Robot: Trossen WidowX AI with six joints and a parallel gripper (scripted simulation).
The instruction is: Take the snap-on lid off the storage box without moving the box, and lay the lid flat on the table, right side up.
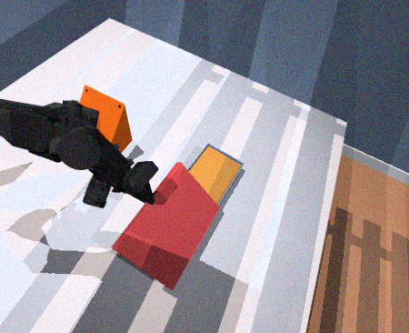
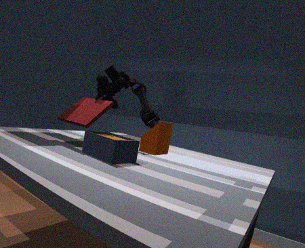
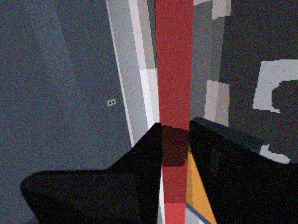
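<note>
My gripper tip is 60 mm short of the red lid, 50 mm above it and 10 mm to the left of it. From my gripper tip the other things lie so: storage box 200 mm to the left, 180 mm below, 90 mm ahead.
</note>
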